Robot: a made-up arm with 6 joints. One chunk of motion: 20 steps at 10 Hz.
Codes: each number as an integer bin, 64 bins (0 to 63) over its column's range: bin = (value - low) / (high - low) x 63, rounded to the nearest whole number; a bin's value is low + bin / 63 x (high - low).
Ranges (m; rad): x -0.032..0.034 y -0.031..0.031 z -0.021..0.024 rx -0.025..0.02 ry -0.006..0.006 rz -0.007..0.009
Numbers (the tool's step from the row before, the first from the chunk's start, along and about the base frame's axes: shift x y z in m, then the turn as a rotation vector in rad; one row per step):
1: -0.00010 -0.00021 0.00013 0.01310 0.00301 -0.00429
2: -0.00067 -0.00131 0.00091 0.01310 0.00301 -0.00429
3: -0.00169 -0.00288 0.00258 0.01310 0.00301 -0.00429
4: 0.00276 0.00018 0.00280 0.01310 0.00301 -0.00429
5: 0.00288 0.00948 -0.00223 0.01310 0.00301 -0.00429
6: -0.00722 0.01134 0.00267 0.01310 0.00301 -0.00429
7: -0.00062 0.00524 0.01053 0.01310 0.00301 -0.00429
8: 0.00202 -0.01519 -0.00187 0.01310 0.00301 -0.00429
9: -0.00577 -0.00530 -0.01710 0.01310 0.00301 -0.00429
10: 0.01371 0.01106 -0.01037 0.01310 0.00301 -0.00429
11: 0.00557 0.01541 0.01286 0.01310 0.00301 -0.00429
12: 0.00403 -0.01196 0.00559 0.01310 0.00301 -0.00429
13: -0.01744 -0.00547 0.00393 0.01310 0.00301 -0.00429
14: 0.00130 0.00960 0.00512 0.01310 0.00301 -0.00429
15: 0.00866 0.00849 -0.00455 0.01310 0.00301 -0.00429
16: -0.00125 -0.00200 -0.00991 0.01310 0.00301 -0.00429
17: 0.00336 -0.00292 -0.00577 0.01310 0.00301 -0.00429
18: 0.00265 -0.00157 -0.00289 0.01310 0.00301 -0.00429
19: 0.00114 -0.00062 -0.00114 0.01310 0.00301 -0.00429
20: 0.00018 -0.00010 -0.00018 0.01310 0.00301 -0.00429
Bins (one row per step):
1: 30 31 30 53 47 11
2: 30 30 31 53 47 11
3: 29 29 33 53 47 11
4: 33 32 33 53 47 11
5: 33 41 26 53 47 11
6: 24 43 33 53 47 11
7: 30 37 44 53 47 11
8: 32 16 27 53 47 11
9: 25 26 5 53 47 11
10: 44 43 15 53 47 11
11: 36 47 47 53 47 11
12: 34 19 37 53 47 11
13: 14 26 35 53 47 11
14: 32 41 37 53 47 11
15: 39 40 23 53 47 11
16: 29 29 16 53 47 11
17: 34 29 21 53 47 11
18: 33 30 25 53 47 11
19: 32 31 28 53 47 11
20: 31 31 29 53 47 11

